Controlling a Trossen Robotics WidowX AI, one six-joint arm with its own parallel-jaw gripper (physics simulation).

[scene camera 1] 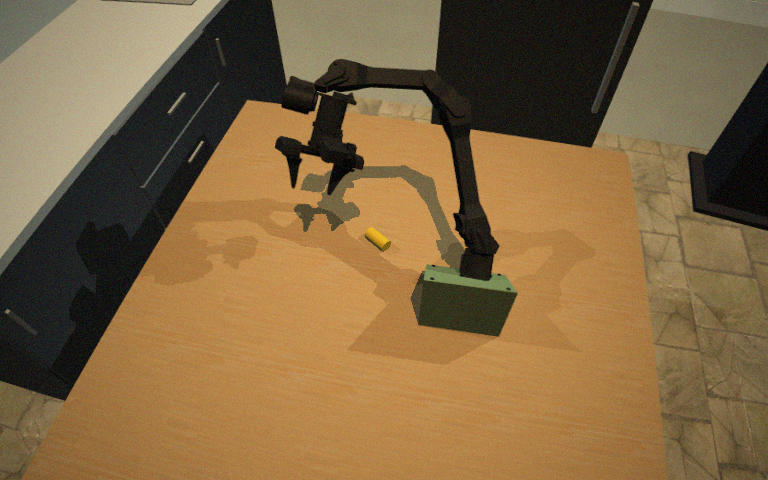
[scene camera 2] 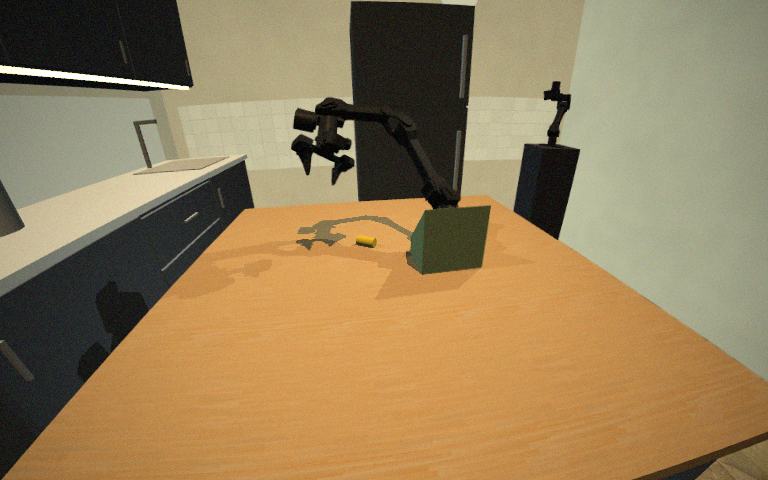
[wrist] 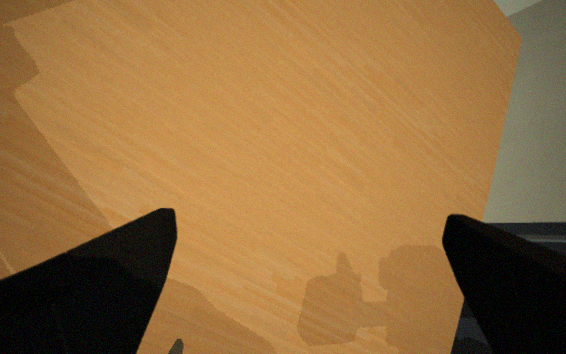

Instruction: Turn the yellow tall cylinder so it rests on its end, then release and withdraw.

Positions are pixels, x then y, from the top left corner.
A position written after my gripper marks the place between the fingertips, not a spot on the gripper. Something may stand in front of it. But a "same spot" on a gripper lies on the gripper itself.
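Scene camera 1: my gripper (311,191). Scene camera 2: gripper visible. Wrist view: gripper visible. Same spot on my gripper (wrist: 107,288) and (scene camera 2: 336,172).
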